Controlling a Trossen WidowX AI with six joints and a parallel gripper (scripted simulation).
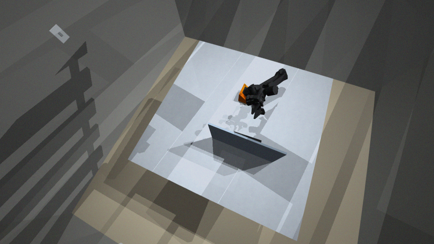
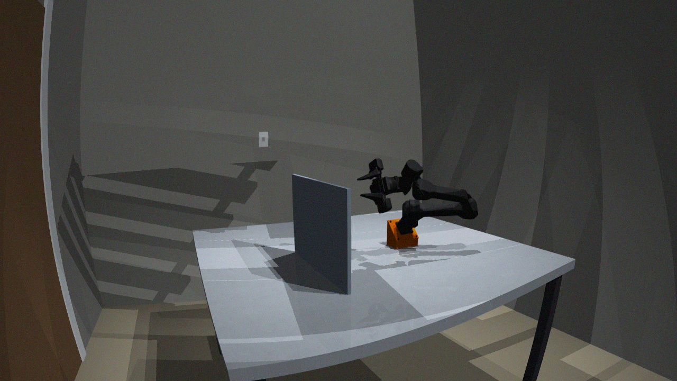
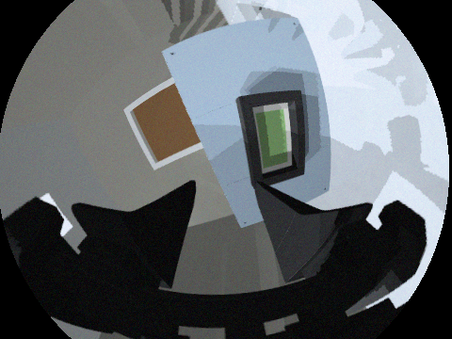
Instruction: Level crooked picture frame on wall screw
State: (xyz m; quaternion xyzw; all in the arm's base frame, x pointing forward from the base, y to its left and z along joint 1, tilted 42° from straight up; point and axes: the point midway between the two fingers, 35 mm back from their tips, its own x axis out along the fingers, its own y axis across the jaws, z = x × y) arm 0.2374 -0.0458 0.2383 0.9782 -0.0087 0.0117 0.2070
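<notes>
Now: the picture frame 14 cm ahead of my gripper tip, 2 cm to the left of it and 11 cm below it. Round my gripper tip: grey wall panel 15 cm ahead, 1 cm to the left, 12 cm below.
</notes>
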